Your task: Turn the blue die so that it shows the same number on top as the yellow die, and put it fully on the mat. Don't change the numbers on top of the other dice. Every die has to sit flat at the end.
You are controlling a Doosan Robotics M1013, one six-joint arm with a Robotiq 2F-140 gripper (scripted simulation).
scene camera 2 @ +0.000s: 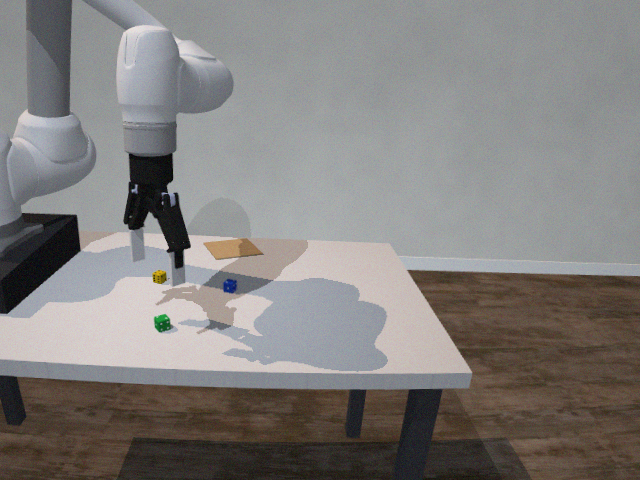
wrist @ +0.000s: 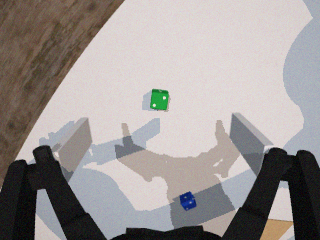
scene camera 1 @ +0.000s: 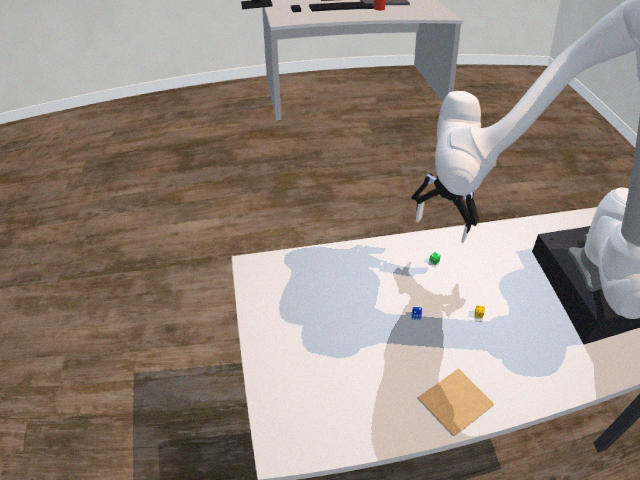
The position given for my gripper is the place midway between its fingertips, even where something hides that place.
I see my gripper [scene camera 2: 156,271] and a tan mat [scene camera 1: 456,401].
The tan mat is seen too in scene camera 2 [scene camera 2: 226,249]. My gripper also shows in the wrist view [wrist: 160,127] and in scene camera 1 [scene camera 1: 441,229].
